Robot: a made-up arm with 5 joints.
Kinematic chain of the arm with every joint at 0, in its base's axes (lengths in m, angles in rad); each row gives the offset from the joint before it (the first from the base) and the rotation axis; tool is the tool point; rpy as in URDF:
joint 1: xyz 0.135 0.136 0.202 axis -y
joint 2: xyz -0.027 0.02 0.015 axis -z
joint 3: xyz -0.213 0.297 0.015 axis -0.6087 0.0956 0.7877
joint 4: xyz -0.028 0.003 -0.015 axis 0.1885 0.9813 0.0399
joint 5: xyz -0.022 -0.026 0 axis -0.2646 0.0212 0.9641
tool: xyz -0.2 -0.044 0.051 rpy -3.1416 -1.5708 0
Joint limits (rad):
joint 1: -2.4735..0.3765
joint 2: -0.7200..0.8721
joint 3: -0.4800..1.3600
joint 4: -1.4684..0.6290
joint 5: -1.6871..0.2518
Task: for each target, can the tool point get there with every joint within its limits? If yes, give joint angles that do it. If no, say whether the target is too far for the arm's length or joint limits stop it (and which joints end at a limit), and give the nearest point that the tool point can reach.
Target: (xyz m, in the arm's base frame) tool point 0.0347 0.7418 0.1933
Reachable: yes | joints -0.1935 0.6657 -0.0671 -0.5183 -0.9831
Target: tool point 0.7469 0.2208 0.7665
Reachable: no: too far | nearest point 0.6020 0.2137 0.6329 | short by 0.197 m
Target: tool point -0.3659 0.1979 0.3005
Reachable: yes | joints -0.0418 -0.3161 0.6673 -0.1012 -0.4166
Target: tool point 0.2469 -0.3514 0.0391
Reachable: no: joint limits stop it (at a limit: joint 1, joint 2) | nearest point 0.3773 0.0215 0.2771 | short by 0.461 m
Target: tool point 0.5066 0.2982 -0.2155
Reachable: no: joint limits stop it (at a limit: joint 1, joint 3, joint 5) | nearest point 0.3314 0.4759 0.0188 | short by 0.342 m
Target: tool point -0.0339 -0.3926 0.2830
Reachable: no: joint limits stop it (at a limit: joint 2) | nearest point -0.1392 -0.0180 0.3335 | short by 0.392 m
